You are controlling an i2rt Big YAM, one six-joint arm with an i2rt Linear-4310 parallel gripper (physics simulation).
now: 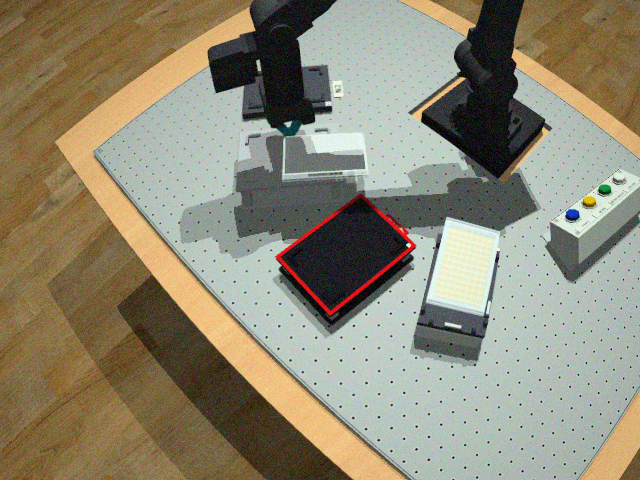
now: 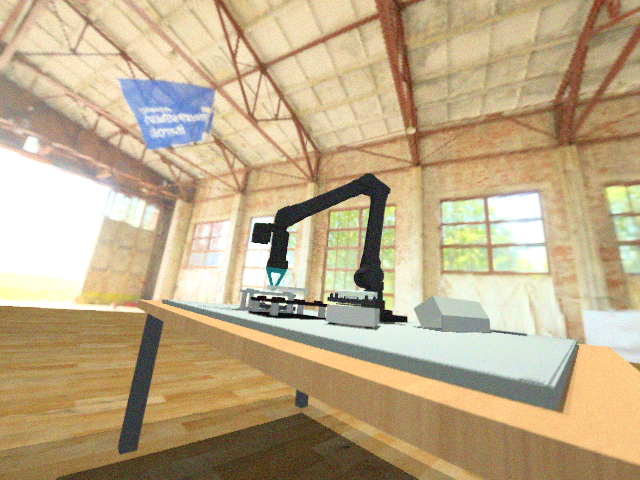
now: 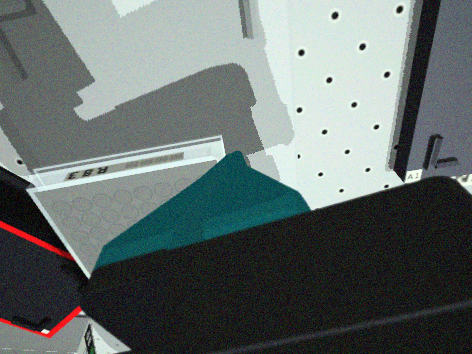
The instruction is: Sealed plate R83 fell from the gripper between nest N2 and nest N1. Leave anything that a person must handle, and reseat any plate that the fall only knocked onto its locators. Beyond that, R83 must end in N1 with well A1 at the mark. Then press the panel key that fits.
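Note:
Plate R83 is a clear sealed plate with round wells and an "R83" label strip along one edge. It lies on a light grey nest, shifted toward the nest's right side. My gripper has teal fingers closed together with nothing between them. It is at the plate's back left corner, with the tips just over its edge. A black nest with a red outline stands empty in front of the plate.
A cream well plate sits in a dark grey nest at the right. Another dark nest stands behind the gripper, under the arm. The arm's base is at the back right. A grey panel box stands at the far right.

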